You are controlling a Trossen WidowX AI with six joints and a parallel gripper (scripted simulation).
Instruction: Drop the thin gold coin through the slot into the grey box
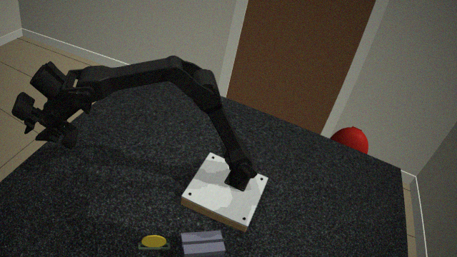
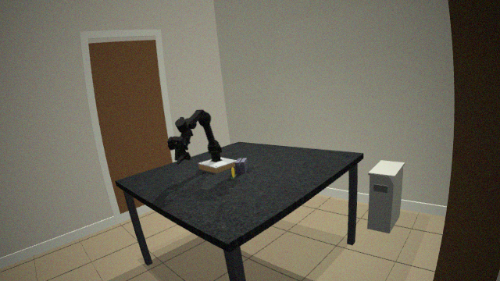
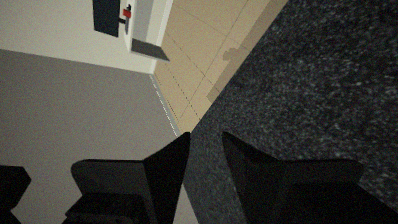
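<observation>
My gripper tip is now 20 mm past the gold coin, 380 mm to the right of it and 180 mm above it.
</observation>
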